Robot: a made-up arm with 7 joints. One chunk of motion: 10 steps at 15 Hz.
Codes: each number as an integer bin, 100 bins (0 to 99) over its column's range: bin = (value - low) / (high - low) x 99, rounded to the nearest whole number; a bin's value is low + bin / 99 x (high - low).
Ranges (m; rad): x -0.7..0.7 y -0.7..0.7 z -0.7..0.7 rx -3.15..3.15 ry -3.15..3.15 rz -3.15..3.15
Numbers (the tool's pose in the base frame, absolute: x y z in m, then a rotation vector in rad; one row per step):
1: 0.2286 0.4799 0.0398 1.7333 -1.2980 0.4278
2: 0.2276 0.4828 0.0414 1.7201 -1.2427 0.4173
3: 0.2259 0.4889 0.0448 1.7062 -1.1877 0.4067
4: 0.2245 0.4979 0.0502 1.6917 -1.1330 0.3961
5: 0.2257 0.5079 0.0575 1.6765 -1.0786 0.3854
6: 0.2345 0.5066 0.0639 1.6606 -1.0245 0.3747
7: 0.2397 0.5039 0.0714 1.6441 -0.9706 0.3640
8: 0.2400 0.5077 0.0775 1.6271 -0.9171 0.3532
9: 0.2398 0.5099 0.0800 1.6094 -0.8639 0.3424
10: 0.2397 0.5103 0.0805 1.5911 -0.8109 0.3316
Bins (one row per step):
1: 66 83 52 77 29 56
2: 66 84 52 77 30 56
3: 65 84 53 76 31 56
4: 65 85 53 76 32 56
5: 65 85 54 76 33 56
6: 66 85 54 76 33 55
7: 66 85 55 75 34 55
8: 66 85 55 75 35 55
9: 66 86 55 75 36 55
10: 66 86 55 75 37 55

